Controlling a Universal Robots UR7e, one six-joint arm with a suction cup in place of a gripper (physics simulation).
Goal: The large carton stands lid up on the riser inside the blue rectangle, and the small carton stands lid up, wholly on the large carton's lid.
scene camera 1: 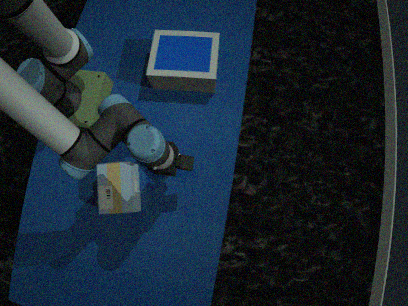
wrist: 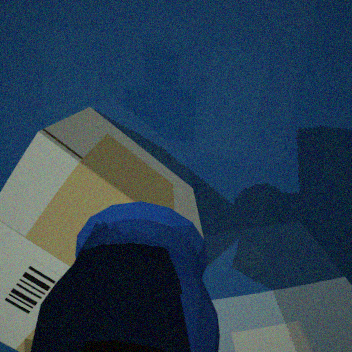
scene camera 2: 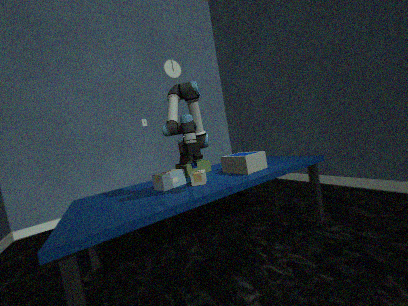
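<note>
The large carton (scene camera 1: pixel 118 187) (scene camera 2: pixel 168 179) is white with a tan tape stripe and lies on the blue table (scene camera 1: pixel 184 230) (scene camera 2: pixel 132 207). It also shows at the lower right of the wrist view (wrist: pixel 297 314). The small carton (scene camera 2: pixel 198 177) (wrist: pixel 87 181) stands on the table just right of it; the arm hides it in the overhead view. My suction cup (scene camera 2: pixel 193 165) (wrist: pixel 140 223) hangs just over the small carton and holds nothing. The grey riser (scene camera 1: pixel 181 84) (scene camera 2: pixel 245 163) with the blue rectangle (scene camera 1: pixel 183 52) on top stands apart, with nothing on it.
The arm's green base block (scene camera 1: pixel 90 95) (scene camera 2: pixel 206 164) stands behind the cartons. The arm's links (scene camera 1: pixel 33 108) reach over the table's left part. The table's long edge (scene camera 1: pixel 230 184) borders dark floor.
</note>
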